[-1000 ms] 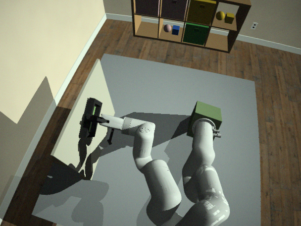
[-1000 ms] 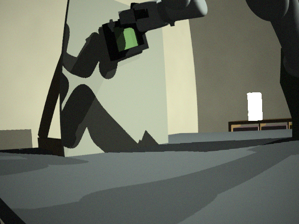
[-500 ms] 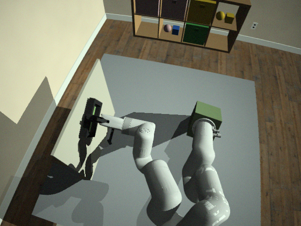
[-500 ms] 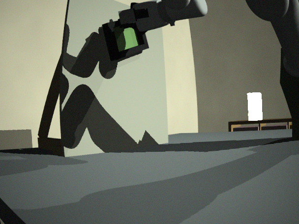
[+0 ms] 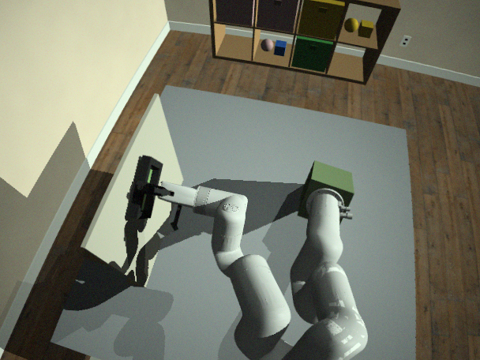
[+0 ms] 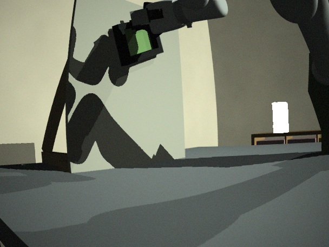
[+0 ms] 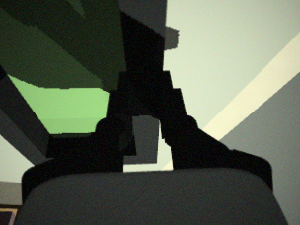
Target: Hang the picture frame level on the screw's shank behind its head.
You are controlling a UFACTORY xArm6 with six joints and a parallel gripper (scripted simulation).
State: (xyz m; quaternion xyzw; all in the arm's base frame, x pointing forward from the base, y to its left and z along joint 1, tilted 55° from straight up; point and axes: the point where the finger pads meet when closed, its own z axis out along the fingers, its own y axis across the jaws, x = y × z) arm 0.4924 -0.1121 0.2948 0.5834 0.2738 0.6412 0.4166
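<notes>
Right now the picture frame is 20 mm ahead of my hand, 20 mm to the right of it and 50 mm below it. The rest, counted from my hand: pale wall panel: 40 mm ahead, 20 mm to the right, 160 mm below.
</notes>
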